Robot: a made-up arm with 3 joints.
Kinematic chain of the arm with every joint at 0, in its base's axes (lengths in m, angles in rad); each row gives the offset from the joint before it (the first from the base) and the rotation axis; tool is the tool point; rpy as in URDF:
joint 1: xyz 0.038 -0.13 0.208 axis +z
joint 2: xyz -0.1 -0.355 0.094 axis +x
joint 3: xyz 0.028 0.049 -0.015 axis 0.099 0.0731 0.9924
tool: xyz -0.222 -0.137 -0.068 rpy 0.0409 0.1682 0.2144
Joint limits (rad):
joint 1: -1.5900..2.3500
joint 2: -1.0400..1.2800
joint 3: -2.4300..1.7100
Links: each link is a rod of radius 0.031 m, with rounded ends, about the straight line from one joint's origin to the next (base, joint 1, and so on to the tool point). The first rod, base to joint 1, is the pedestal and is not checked.
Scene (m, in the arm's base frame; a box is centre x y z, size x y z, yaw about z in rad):
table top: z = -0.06
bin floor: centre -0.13 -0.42 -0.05 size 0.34 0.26 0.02 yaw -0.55
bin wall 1: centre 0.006 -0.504 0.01 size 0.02 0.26 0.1 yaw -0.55
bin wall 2: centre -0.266 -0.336 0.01 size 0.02 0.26 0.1 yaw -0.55
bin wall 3: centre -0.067 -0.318 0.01 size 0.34 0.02 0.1 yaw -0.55
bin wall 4: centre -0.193 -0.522 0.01 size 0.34 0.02 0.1 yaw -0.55
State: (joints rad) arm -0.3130 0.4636 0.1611
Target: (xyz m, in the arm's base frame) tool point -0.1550 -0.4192 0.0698
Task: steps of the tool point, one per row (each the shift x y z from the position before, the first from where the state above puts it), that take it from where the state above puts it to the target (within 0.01 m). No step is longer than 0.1 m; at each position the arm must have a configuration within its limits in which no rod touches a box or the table.
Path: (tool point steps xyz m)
1: 0.0006 0.0052 0.0300
2: 0.0141 0.0148 0.0121
3: 0.0258 0.0172 -0.0104
4: 0.0372 0.0117 -0.0325
5: 0.0507 -0.0005 -0.0485
6: 0.0668 -0.0157 -0.0548

